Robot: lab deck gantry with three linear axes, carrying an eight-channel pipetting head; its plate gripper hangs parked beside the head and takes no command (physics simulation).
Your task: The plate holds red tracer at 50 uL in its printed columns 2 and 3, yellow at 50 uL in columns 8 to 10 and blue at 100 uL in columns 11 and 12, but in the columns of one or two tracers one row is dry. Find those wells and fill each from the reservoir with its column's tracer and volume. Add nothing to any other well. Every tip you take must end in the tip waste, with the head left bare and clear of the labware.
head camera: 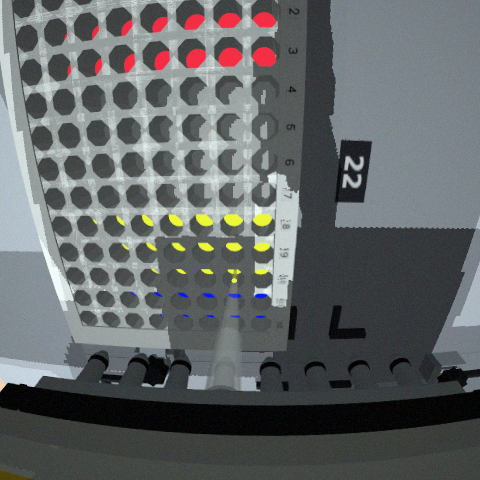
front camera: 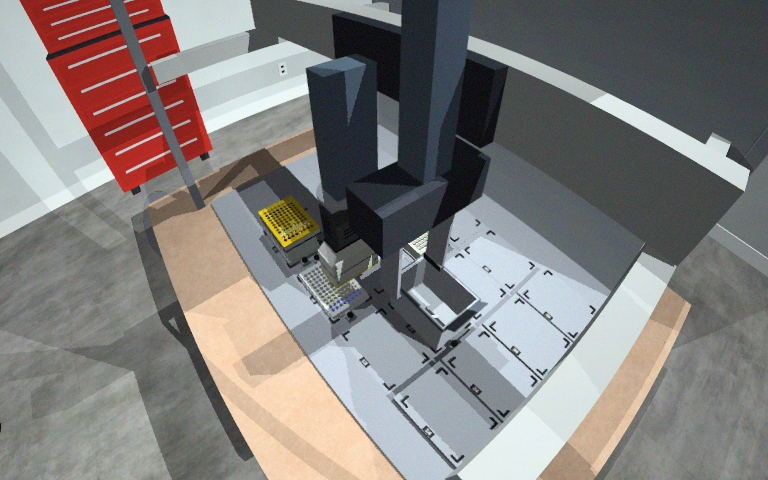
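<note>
The plate (front camera: 310, 286) (head camera: 295, 25) lies under the pipetting head (front camera: 346, 263). In the head view, red shows in columns 2 and 3, yellow in 8 to 10 and blue in 11 and 12; row B shows colour in each of these. Far-row well bottoms are hidden. One clear tip (head camera: 227, 345) is on one channel, its end over row B at column 10, with a small yellow spot there; its height is unclear. The other nozzles are bare. The reservoir (front camera: 419, 243) is partly hidden behind the parked plate gripper (front camera: 414, 279), which hangs open and empty. The tip waste (front camera: 478, 298) is an open grey box.
A yellow tip rack (front camera: 288, 219) stands at the left, behind the plate. The tip waste walls rise close beside the parked gripper. Deck label 22 (head camera: 354, 171) is right of the plate in the head view. A red drawer cabinet (front camera: 130, 96) stands beyond the bench.
</note>
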